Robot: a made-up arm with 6 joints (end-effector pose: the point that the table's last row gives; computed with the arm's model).
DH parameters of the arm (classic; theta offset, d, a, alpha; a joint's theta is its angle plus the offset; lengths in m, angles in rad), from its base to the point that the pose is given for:
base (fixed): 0.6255 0 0.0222 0
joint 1: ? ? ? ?
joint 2: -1.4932 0 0.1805 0
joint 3: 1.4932 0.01 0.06 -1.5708
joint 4: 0 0.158 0.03 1.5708
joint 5: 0 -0.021 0.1 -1.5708
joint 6: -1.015 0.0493 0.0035 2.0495
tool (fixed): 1.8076 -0.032 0 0
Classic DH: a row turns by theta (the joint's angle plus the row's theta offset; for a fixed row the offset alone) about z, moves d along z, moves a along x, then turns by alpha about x.
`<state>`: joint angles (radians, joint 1 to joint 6).
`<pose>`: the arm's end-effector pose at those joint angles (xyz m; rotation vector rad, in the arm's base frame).
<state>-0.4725 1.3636 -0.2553 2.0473 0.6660 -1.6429</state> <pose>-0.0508 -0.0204 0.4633 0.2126 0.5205 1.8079</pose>
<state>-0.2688 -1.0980 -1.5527 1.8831 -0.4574 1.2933</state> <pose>-0.0461 -0.0854 0.8225 0.3706 -1.6177 -0.3236</pose>
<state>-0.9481 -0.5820 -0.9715 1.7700 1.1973 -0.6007</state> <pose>0.1452 -0.1704 0.7835 -1.5575 -0.5343 0.5967</pose>
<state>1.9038 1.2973 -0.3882 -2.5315 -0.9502 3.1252</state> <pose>-0.0850 0.0373 0.5713 0.0816 -1.3080 -1.4575</pose>
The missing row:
joint 1: -0.6255 0.59 0.009 -1.5708
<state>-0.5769 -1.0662 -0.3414 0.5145 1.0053 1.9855</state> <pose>0.1024 -0.0820 0.7025 0.2970 0.4600 0.1883</pose>
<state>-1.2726 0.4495 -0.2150 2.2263 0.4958 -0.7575</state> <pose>-0.0443 -0.0261 0.4827 0.2532 0.6741 0.0943</pose>
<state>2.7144 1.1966 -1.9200 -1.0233 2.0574 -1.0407</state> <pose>-0.2772 0.2182 0.4782 0.1677 -0.5192 0.6245</pose>
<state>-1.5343 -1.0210 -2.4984 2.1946 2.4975 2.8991</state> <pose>0.0806 0.2877 0.8037 -0.2150 0.5987 0.5702</pose>
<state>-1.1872 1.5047 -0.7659 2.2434 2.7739 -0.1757</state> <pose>0.1894 -0.1034 0.4088 0.4601 -1.3920 -0.4484</pose>
